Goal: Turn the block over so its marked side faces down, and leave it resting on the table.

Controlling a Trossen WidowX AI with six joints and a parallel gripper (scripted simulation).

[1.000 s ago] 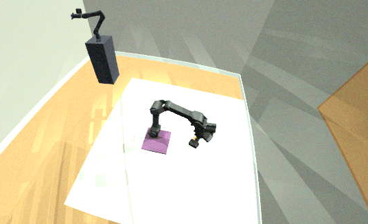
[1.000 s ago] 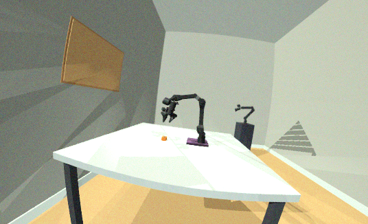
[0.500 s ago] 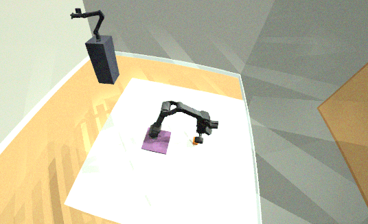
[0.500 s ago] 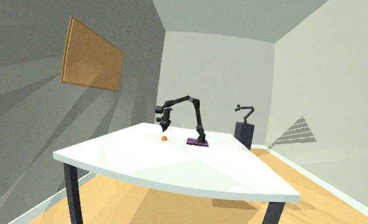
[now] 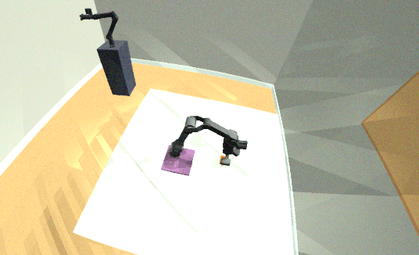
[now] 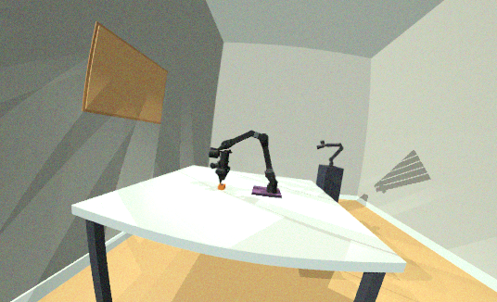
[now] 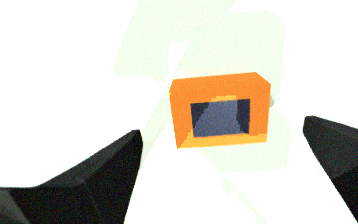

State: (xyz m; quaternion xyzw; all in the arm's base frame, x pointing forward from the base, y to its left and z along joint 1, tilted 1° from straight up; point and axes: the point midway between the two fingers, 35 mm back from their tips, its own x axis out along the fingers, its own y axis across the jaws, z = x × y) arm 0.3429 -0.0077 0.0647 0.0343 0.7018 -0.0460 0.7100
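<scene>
My gripper tip is now 30 mm above the orange block.
</scene>
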